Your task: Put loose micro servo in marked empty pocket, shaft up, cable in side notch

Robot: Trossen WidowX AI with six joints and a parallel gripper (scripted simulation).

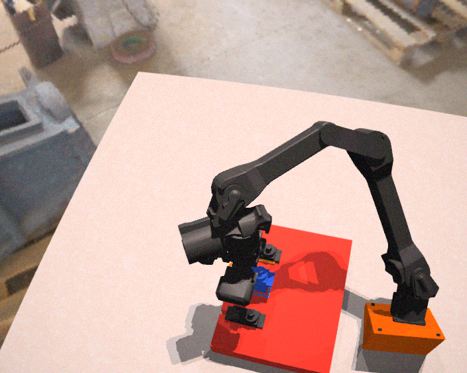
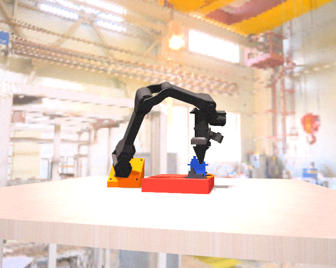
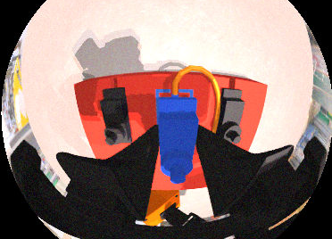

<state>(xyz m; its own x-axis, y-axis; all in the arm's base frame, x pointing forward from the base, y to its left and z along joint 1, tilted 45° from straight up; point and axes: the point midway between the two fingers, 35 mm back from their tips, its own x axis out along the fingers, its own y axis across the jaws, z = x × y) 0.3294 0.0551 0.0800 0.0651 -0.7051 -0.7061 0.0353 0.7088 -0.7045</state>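
Now: the red deck 120 mm behind my gripper tip and 80 mm below it.
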